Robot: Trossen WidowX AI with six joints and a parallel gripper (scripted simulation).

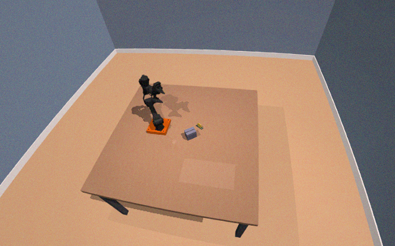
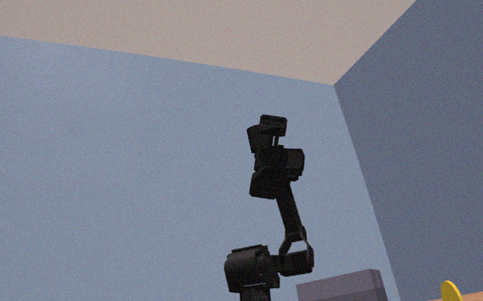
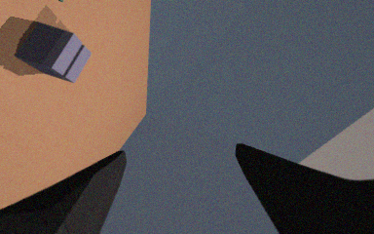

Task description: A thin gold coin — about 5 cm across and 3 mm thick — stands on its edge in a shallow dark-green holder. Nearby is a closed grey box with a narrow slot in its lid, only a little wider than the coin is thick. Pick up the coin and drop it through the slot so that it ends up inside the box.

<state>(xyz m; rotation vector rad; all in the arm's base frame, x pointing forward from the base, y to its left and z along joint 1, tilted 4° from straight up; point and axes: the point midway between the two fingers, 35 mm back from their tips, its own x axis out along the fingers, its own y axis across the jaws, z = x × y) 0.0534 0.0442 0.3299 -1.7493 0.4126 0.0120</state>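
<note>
My gripper tip is 24 cm short of the thin gold coin, 7 cm to the right of it and 33 cm above it.
</note>
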